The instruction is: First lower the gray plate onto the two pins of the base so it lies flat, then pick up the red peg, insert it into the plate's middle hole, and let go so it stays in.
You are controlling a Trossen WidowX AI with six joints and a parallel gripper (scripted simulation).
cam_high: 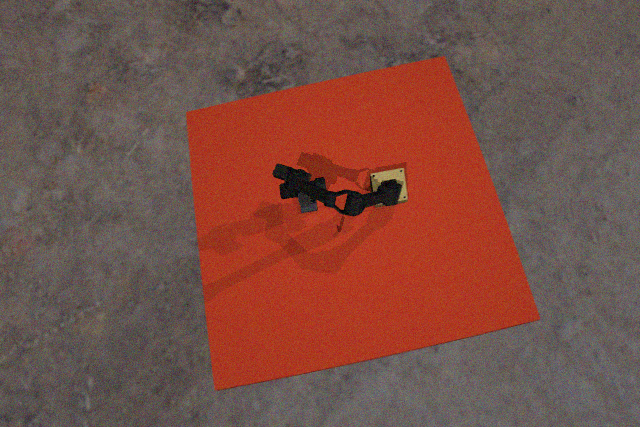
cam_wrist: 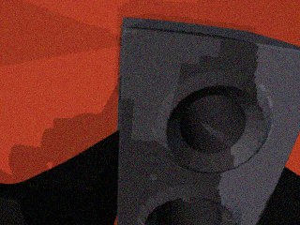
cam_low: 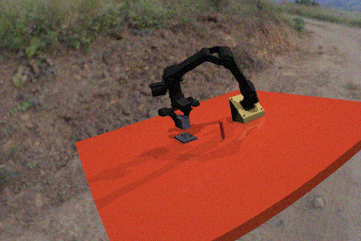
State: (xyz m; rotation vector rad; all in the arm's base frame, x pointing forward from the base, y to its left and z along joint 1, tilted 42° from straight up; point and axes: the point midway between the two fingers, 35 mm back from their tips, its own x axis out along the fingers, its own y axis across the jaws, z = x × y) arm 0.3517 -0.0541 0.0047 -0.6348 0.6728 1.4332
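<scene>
Now: gripper tip 1 cm to the left of the base and 6 cm above it. The rest, counted from my gripper tip: red peg (11 cm behind, 16 cm to the left, 3 cm below); then gray plate (3 cm above).
</scene>
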